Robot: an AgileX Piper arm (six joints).
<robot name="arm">
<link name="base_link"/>
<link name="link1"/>
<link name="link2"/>
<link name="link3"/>
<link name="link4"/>
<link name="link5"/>
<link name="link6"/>
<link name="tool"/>
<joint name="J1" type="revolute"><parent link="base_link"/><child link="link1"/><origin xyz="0 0 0.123"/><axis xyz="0 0 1"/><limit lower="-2.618" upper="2.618"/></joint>
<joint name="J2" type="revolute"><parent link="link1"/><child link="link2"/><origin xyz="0 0 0"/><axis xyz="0 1 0"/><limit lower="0" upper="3.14"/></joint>
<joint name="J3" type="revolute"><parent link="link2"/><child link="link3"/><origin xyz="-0.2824 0 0.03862"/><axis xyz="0 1 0"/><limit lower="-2.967" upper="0"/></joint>
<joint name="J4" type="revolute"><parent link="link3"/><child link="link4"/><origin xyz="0.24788 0 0.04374"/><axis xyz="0.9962 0 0.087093"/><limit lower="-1.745" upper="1.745"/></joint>
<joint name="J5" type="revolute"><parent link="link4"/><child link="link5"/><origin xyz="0 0 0"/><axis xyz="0 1 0"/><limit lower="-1.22" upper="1.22"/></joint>
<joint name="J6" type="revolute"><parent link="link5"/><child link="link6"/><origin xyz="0.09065 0 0.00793"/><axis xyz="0.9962 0 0.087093"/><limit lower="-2.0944" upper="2.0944"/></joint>
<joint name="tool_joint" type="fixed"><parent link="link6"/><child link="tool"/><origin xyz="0 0 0" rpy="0 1.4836 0"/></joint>
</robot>
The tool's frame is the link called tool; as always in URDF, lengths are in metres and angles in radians.
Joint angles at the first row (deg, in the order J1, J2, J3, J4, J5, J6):
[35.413, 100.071, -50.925, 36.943, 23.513, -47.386]
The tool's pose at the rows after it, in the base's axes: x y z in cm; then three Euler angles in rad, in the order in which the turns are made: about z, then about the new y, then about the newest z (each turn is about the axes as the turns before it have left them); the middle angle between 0 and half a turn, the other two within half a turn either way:
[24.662 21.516 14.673 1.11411 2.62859 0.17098]
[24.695 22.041 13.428 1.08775 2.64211 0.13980]
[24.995 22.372 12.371 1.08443 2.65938 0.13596]
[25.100 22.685 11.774 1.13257 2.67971 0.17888]
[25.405 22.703 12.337 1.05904 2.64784 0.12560]
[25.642 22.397 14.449 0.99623 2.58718 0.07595]
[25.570 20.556 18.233 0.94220 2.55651 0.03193]
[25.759 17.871 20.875 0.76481 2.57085 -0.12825]
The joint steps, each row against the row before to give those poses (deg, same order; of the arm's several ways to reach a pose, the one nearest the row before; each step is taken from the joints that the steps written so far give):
[2.238, 1.961, -0.100, -0.025, -2.380, -1.029]
[1.078, 2.353, -0.001, -0.002, -2.520, -0.001]
[0.269, 2.342, -0.687, 0.003, -0.955, -0.128]
[0.122, 1.549, -0.955, -0.003, 1.161, 0.002]
[0.000, -0.817, -0.002, 0.000, -1.965, 0.840]
[-0.543, -3.536, 0.002, -0.582, -0.476, 0.963]
[-2.477, -7.237, 0.000, -8.169, 4.679, 6.963]
[-3.023, -5.700, 0.000, -14.415, 4.012, 10.859]

